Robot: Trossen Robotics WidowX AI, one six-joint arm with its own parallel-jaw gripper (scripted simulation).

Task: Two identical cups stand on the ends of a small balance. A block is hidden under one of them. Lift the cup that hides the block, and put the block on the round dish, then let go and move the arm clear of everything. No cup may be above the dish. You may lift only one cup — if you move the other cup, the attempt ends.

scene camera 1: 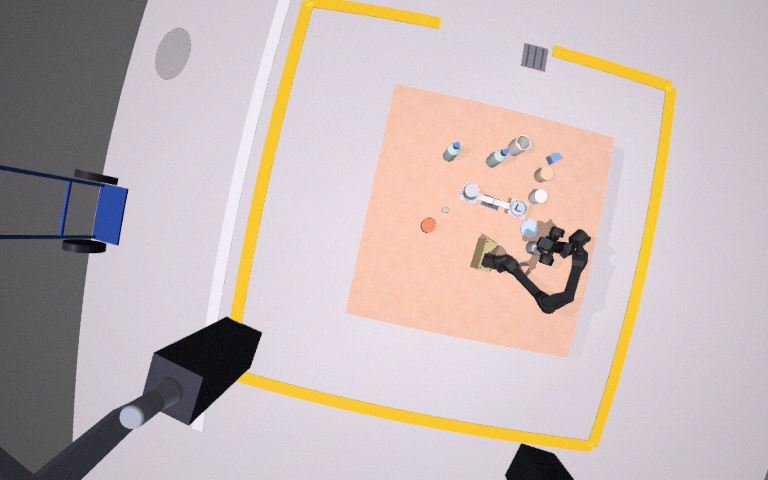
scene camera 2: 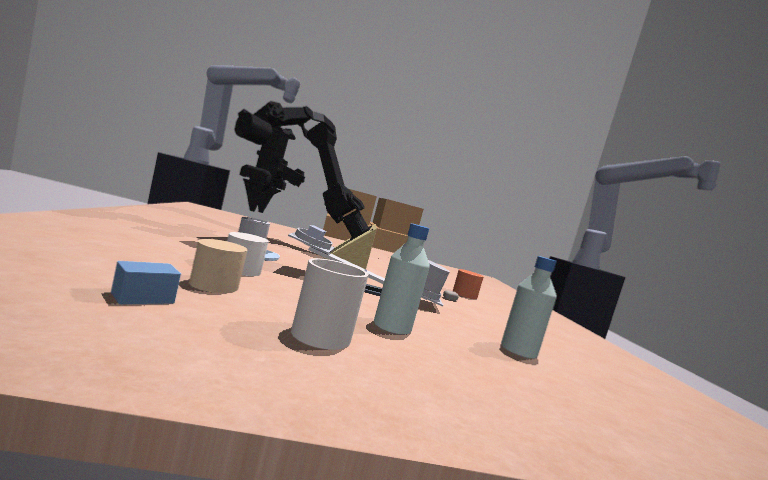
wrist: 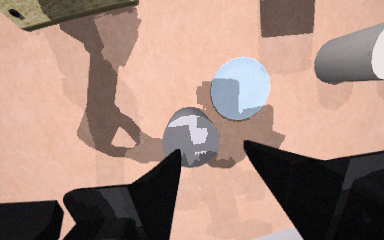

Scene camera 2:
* my gripper: 256,211
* blue box: 134,282
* tan cylinder: 217,267
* balance: 323,248
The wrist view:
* my gripper: 211,148
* grey cup: 189,129
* round pale blue dish: 239,89
